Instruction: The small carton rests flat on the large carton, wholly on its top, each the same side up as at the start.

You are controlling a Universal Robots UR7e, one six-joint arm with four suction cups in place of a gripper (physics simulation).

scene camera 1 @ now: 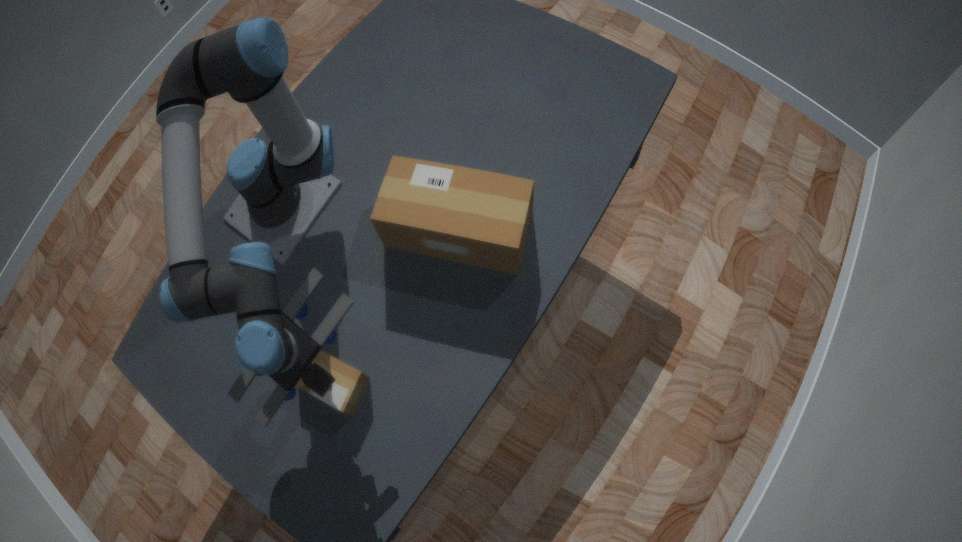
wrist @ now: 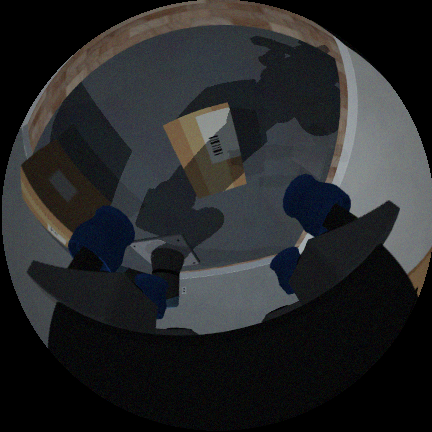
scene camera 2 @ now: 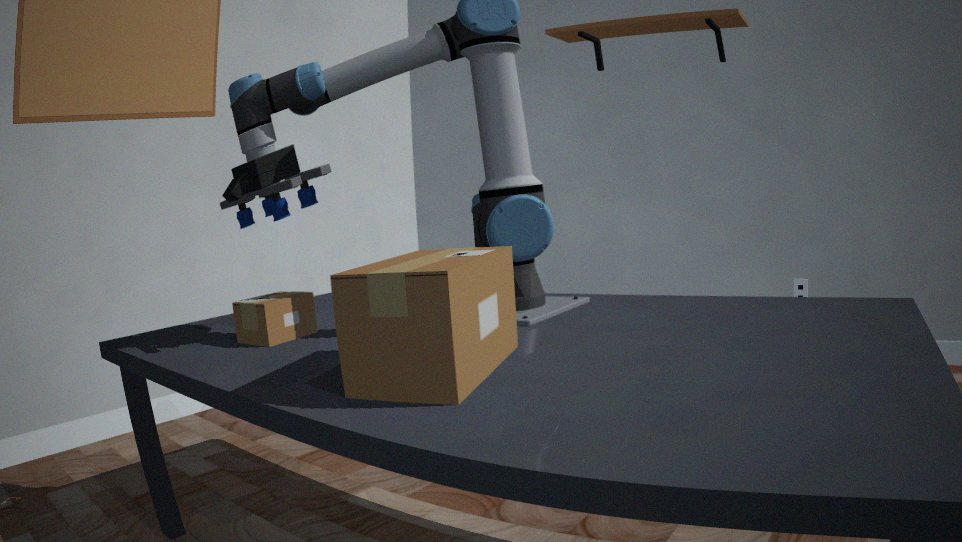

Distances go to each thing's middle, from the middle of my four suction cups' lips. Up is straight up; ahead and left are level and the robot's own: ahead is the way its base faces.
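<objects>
Large carton (scene camera 2: 430, 326): 30 mm ahead of my suction cup, 430 mm to the left, 170 mm below. My suction cup: 200 mm above the small carton (scene camera 2: 268, 320), 20 mm short of it, 10 mm to the left.
</objects>
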